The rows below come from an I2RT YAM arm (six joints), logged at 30 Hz.
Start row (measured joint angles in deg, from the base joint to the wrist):
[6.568 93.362 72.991 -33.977 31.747 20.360]
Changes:
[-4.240 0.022 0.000 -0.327 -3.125 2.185]
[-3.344 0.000 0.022 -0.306 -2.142 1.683]
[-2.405 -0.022 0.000 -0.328 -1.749 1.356]
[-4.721 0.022 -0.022 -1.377 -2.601 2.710]
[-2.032 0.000 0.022 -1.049 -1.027 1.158]
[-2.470 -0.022 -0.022 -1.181 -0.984 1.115]
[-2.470 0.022 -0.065 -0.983 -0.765 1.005]
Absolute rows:
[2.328 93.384 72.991 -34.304 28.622 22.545]
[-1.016 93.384 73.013 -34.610 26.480 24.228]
[-3.421 93.362 73.013 -34.938 24.731 25.584]
[-8.142 93.384 72.991 -36.315 22.130 28.294]
[-10.174 93.384 73.013 -37.364 21.103 29.452]
[-12.644 93.362 72.991 -38.545 20.119 30.567]
[-15.114 93.384 72.926 -39.528 19.354 31.572]

